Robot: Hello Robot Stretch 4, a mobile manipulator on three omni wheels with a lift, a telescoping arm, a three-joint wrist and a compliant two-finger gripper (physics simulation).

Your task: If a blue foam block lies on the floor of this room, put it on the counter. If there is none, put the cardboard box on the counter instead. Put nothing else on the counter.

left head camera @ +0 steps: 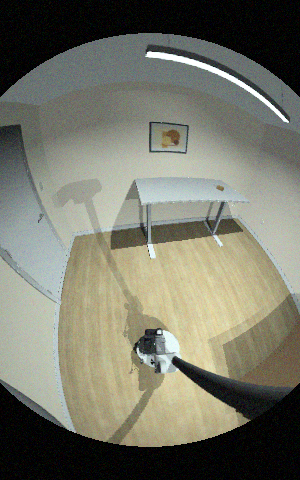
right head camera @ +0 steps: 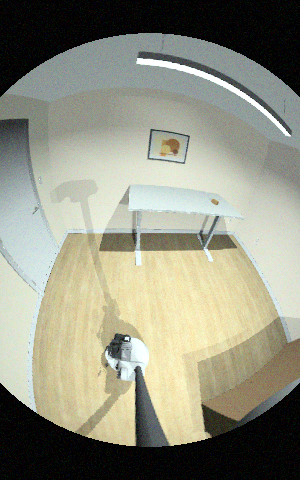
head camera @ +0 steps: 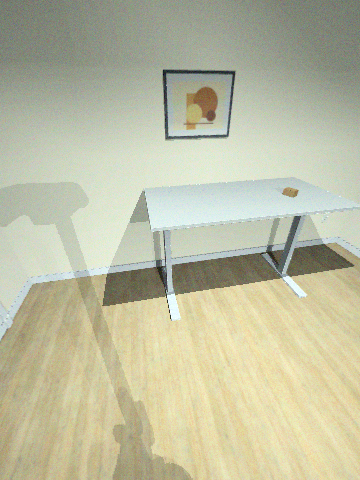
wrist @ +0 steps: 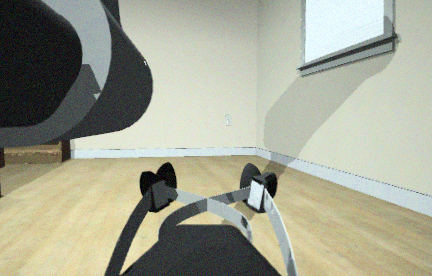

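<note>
A small brown box (head camera: 290, 192) (left head camera: 220, 188) (right head camera: 214, 201), which looks like the cardboard box, lies on the right part of the white table (head camera: 215, 206) (left head camera: 172, 191) (right head camera: 165, 200). Part of the brown counter (left head camera: 282, 357) (right head camera: 260, 387) shows at the lower right of both side head views. No blue foam block shows in the current views. My gripper (wrist: 208, 178) is open and empty above the floor, with its two fingertips well apart. It is far from the small box.
The table's legs (head camera: 168, 265) stand on the wood floor (head camera: 240, 375) against the wall, below a framed picture (head camera: 200, 104). A grey door (left head camera: 22, 200) (right head camera: 15, 185) is at the left. The wrist view shows a shelf unit (wrist: 65, 151) at the left and a window (wrist: 345, 30).
</note>
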